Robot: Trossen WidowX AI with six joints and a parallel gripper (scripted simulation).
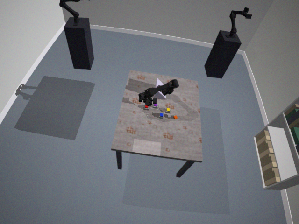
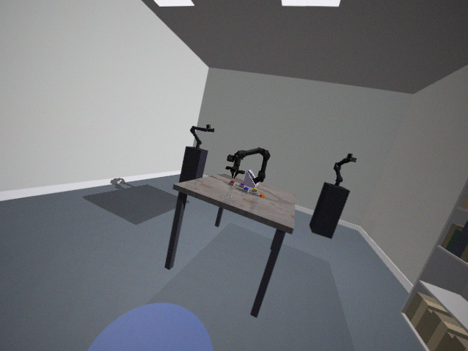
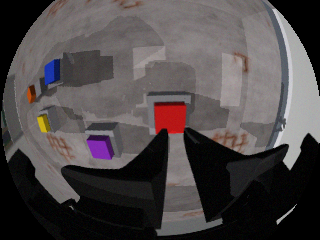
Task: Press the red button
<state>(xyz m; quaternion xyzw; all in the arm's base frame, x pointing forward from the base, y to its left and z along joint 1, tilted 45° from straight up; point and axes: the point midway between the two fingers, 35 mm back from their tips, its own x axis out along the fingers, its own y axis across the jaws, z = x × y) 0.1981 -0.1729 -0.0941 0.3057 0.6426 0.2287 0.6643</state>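
Now: the red button 3 cm below my gripper tip. Also, from my gripper tip: purple button (3 cm behind, 10 cm to the left, 3 cm below); blue button (10 cm ahead, 16 cm to the left, 3 cm below); yellow button (2 cm ahead, 24 cm to the left, 3 cm below).
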